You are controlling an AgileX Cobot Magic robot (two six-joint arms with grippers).
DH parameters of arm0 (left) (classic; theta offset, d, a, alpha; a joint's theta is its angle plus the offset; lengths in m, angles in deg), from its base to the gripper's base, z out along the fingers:
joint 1: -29.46 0.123 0 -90
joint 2: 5.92 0 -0.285 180
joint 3: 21.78 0 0.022 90
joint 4: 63.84 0.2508 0 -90
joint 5: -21.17 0 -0.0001 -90
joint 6: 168.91 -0.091 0 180
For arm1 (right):
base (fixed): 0 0 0 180
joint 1: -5.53 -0.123 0 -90
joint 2: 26.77 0 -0.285 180
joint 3: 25.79 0 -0.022 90
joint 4: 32.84 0.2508 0 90
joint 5: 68.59 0 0.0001 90
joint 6: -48.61 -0.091 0 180
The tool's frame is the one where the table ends.
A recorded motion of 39 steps. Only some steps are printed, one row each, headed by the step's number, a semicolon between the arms.
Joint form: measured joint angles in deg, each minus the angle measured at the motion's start. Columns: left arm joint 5, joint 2, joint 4, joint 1, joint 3, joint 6; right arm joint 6, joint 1, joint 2, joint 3, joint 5, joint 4.
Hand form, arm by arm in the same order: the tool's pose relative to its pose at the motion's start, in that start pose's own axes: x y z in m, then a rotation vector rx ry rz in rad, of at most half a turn. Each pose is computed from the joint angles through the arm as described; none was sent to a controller.
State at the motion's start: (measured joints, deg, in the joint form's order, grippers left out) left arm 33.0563 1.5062 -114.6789 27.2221 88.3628 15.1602; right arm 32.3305 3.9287 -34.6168 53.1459 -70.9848 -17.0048
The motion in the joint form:
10: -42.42 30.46 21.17 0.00 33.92 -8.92; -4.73 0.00 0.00 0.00 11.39 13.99
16: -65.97 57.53 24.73 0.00 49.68 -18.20; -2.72 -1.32 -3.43 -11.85 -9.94 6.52
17: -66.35 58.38 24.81 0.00 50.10 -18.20; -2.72 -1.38 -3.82 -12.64 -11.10 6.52
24: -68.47 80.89 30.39 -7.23 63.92 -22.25; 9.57 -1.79 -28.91 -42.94 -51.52 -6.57
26: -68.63 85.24 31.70 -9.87 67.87 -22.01; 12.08 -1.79 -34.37 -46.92 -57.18 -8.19
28: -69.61 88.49 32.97 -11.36 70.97 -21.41; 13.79 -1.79 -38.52 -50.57 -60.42 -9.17
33: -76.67 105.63 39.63 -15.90 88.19 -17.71; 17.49 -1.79 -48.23 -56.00 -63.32 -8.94
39: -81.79 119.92 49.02 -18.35 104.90 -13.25; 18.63 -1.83 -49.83 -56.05 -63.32 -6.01
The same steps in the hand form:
10: -0.0048 -0.0939 0.0805 -0.0170 0.6896 0.5278; -0.0178 0.0016 -0.0018 -0.0500 -0.1923 0.3264
16: 0.0366 -0.0746 0.1591 -0.1437 1.2755 0.6696; -0.0399 0.0340 -0.0047 -0.0675 0.0653 0.1540
17: 0.0381 -0.0733 0.1617 -0.1494 1.2885 0.6679; -0.0416 0.0360 -0.0049 -0.0674 0.0799 0.1529
24: 0.1052 -0.0523 0.2343 -0.1048 1.5404 0.8036; -0.1081 0.0831 0.0214 0.1108 0.6585 -0.2980
26: 0.1244 -0.0551 0.2472 -0.0745 1.5728 0.8338; -0.1137 0.0852 0.0339 0.1472 0.7775 -0.3597
28: 0.1375 -0.0556 0.2561 -0.0682 1.6037 0.8528; -0.1211 0.0889 0.0451 0.1632 0.8411 -0.3993
33: 0.2014 -0.0426 0.2995 -0.1089 1.7455 0.9388; -0.1244 0.0925 0.0797 0.1681 0.9698 -0.4446
39: 0.2494 -0.0225 0.3351 -0.2014 1.7644 1.0759; -0.1195 0.0946 0.0859 0.1343 1.0036 -0.4168

